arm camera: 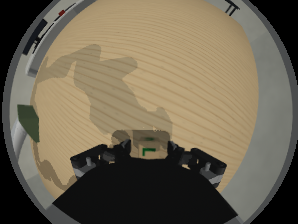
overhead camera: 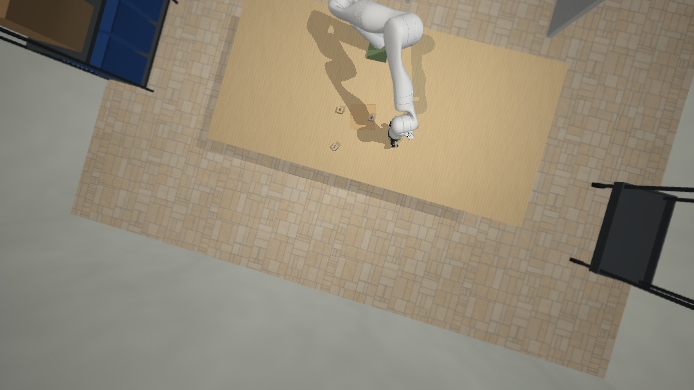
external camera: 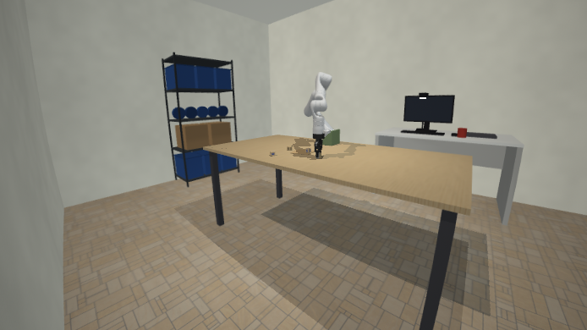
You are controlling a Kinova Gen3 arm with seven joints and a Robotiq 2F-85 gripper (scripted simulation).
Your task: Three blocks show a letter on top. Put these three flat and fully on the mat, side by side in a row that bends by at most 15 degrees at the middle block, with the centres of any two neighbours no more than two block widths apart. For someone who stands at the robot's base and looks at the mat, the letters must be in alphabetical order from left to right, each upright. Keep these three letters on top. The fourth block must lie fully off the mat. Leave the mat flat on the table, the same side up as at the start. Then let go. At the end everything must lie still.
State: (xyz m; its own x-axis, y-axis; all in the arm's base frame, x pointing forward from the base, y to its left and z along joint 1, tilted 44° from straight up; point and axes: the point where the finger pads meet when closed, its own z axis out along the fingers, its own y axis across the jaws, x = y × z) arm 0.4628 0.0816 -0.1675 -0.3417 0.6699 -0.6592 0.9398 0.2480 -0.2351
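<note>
Right now my hand is right at the green-marked block. Also, from my hand: tan mat: 80 mm behind, 180 mm to the right, 20 mm below.
</note>
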